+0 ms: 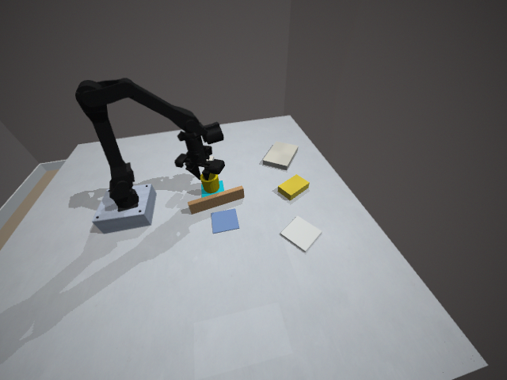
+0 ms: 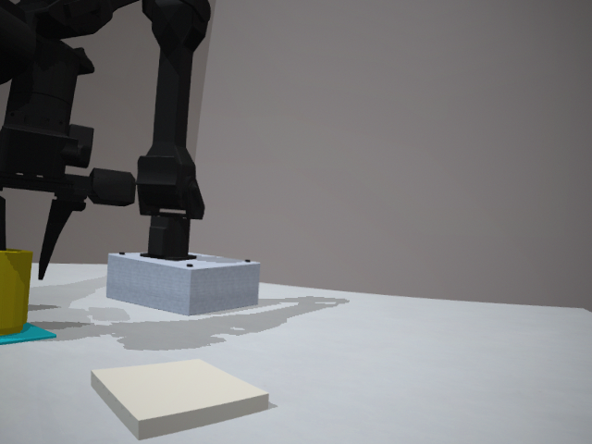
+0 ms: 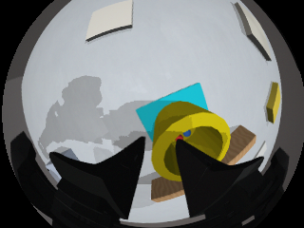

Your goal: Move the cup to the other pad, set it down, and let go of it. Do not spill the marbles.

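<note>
The yellow cup lies 2 cm ahead of my gripper tip, 2 cm to the right of it and 1 cm below it. Also, from my gripper tip: cyan pad (2 cm ahead, 2 cm to the right, 6 cm below); then blue pad (2 cm ahead, 20 cm to the right, 6 cm below); then wooden bar (2 cm ahead, 11 cm to the right, 3 cm below).
</note>
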